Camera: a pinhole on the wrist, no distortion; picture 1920 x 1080 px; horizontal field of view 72.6 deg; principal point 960.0 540.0 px. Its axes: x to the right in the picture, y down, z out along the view. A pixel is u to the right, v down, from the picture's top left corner.
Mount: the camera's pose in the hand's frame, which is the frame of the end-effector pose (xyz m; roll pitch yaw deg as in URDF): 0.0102 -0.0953 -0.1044 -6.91 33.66 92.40
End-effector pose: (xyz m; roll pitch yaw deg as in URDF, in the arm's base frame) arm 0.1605 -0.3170 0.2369 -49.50 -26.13 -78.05
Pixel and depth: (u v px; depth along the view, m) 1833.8 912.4 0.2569
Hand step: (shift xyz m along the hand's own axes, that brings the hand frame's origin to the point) -0.1050 0.1796 0.0053
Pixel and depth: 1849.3 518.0 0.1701
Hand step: -0.0154 0.0939 -0.0277
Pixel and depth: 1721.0 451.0 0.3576
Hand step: -0.0242 0.2753 0.0781
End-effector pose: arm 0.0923 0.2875 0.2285 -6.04 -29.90 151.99
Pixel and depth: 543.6 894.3 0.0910
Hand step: -0.0262 -0.0725 -0.0156
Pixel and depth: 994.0 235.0 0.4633
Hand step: 0.0504 0.1788 0.2826
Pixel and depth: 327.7 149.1 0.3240
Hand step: 0.0651 -0.0387 0.2599
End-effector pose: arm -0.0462 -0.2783 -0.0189 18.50 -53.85 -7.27
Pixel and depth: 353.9 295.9 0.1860
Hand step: 0.0209 -0.0620 0.1006
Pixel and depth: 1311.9 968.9 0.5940
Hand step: -0.2733 0.3402 0.2782
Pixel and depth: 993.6 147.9 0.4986
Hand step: 0.0863 0.2031 0.3155
